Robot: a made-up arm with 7 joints.
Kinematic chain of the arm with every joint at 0, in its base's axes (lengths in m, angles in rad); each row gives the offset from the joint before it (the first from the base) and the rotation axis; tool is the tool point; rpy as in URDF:
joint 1: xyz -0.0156 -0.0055 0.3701 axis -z
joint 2: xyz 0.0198 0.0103 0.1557 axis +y
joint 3: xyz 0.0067 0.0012 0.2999 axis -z
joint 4: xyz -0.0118 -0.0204 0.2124 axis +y
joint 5: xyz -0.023 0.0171 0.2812 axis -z
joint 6: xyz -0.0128 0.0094 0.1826 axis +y
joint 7: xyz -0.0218 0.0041 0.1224 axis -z
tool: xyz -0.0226 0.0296 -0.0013 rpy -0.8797 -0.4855 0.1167
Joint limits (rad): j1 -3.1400..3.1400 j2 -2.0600..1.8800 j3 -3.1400..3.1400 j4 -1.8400..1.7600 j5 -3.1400..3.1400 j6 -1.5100..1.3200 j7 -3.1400..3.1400
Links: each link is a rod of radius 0.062 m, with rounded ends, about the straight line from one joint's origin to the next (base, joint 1, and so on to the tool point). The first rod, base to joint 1, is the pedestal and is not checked.
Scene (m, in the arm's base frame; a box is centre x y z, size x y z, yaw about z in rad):
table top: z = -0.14
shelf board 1: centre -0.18 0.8 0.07 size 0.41 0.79 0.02 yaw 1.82
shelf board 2: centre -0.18 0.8 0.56 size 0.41 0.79 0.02 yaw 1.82
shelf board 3: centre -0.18 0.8 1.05 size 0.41 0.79 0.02 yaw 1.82
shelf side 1: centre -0.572 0.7 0.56 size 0.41 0.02 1 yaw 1.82
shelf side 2: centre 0.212 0.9 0.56 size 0.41 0.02 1 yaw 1.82
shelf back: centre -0.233 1.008 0.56 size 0.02 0.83 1 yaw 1.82
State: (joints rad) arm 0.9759 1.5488 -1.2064 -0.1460 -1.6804 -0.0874 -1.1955
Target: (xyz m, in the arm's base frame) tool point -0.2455 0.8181 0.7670
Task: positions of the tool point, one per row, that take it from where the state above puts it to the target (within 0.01 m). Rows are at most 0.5 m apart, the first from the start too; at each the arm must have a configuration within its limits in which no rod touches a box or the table.
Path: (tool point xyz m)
1: 0.1819 -1.0075 0.8587
2: -0.1338 -0.7927 1.1449
3: -0.3458 -0.4077 1.2787
4: -0.3965 0.0120 1.2266
5: -0.3032 0.3192 1.0254
6: -0.1462 0.4278 0.7670
7: -0.1859 0.5359 0.7847
8: -0.2171 0.6385 0.7948
9: -0.2369 0.7335 0.7909
10: -0.2455 0.8181 0.7670

